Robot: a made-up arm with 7 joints.
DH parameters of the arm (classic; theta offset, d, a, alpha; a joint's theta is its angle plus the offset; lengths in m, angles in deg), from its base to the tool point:
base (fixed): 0 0.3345 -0.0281 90
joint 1: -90 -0.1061 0.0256 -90
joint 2: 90 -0.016 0.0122 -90
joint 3: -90 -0.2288 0.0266 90
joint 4: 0 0.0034 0.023 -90
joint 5: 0 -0.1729 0.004 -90
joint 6: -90 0.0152 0.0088 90
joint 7: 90 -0.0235 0.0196 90
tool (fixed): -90 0.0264 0 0
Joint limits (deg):
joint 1: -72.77..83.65
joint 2: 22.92..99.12
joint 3: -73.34..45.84
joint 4: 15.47..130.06
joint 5: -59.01..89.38
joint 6: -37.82..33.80
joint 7: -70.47..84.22
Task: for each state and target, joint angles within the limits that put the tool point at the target. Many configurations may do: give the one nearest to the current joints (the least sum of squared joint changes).
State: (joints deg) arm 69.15 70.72 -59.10 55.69 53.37 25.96 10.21
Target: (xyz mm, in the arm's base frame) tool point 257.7 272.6 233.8
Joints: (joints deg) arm 53.18 57.23 -69.94 63.15 51.20 24.89 8.23
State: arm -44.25 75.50 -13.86 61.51 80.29 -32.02 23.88
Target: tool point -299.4 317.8 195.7
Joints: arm -72.77 49.50 -51.90 44.04 89.38 -37.82 16.51
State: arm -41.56 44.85 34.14 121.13 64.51 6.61 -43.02
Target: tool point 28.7 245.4 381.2
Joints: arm -20.16 76.38 45.84 130.06 61.30 17.62 -42.50
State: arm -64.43 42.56 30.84 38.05 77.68 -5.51 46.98
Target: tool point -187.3 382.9 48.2
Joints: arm -37.20 31.67 27.82 25.25 81.32 13.82 71.42
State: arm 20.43 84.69 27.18 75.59 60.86 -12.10 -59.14
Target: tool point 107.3 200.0 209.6
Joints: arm 6.71 42.37 -12.13 110.98 53.50 -14.18 -70.47
